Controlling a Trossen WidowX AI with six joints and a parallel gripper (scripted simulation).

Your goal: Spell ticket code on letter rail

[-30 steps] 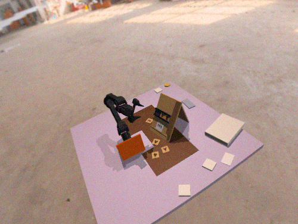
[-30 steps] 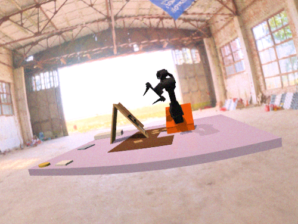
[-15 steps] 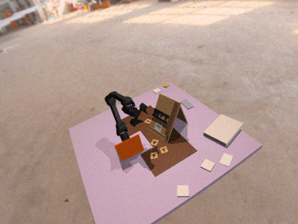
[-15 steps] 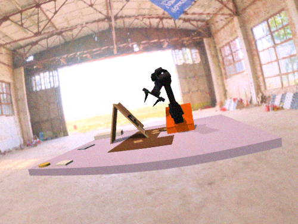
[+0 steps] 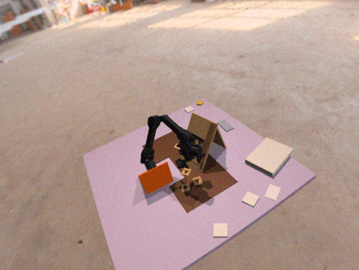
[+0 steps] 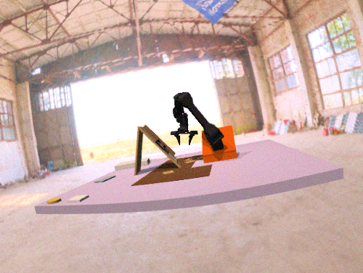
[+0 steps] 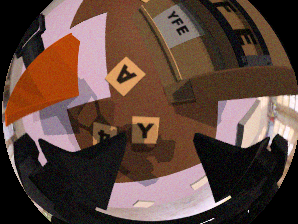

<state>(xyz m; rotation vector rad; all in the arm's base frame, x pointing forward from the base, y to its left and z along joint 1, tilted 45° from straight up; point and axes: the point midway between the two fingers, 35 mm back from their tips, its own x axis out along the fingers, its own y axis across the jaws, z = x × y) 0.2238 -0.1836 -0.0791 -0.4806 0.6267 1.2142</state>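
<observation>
Now: gripper tip 16 cm to the right of the white ticket, 7 cm short of it and 4 cm above it. Round my gripper tip: cream slab 49 cm ahead, 18 cm to the right, 9 cm below; brown mat 18 cm to the left, 11 cm below, 3 cm behind; grey plate 50 cm ahead, 31 cm to the left, 11 cm below.
</observation>
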